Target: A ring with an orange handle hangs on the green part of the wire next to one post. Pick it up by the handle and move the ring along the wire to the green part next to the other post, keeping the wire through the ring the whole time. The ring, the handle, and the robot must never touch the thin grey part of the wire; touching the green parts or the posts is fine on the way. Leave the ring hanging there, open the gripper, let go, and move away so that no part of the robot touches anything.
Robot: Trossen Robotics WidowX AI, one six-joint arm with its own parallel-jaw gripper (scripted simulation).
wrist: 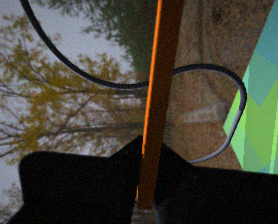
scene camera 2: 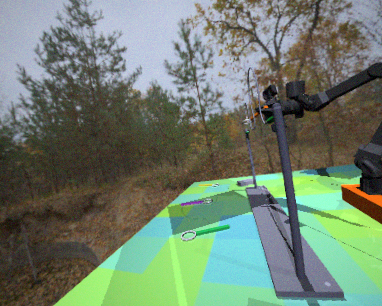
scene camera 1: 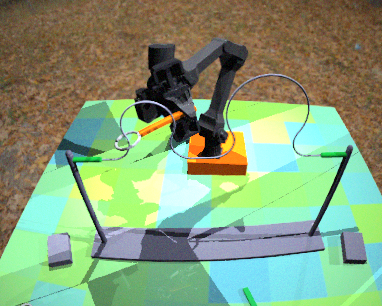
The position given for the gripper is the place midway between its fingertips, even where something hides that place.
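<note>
Scene camera 1 shows the gripper (scene camera 1: 194, 119) together with a grey block (scene camera 1: 59, 246) and a grey base plate (scene camera 1: 203, 244). In the wrist view the gripper (wrist: 146, 141) is visible again, while scene camera 2 offers another look at the grey base plate (scene camera 2: 294, 266).
</note>
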